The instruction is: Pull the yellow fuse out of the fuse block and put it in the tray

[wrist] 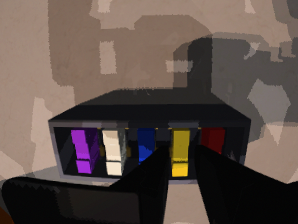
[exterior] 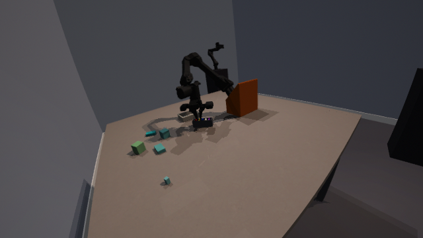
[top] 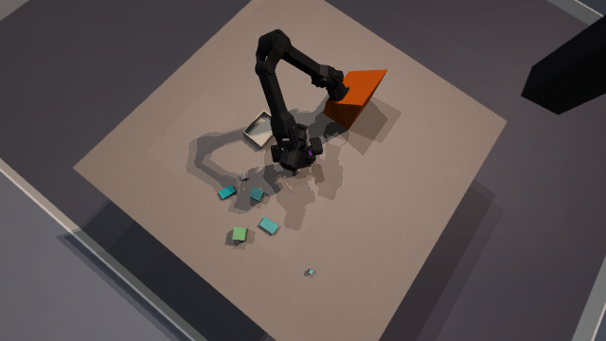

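Right now my gripper tip is 4 cm past the grey tray, 18 cm to the left of it and 4 cm above it. Round my gripper tip: yellow fuse (1 cm below).
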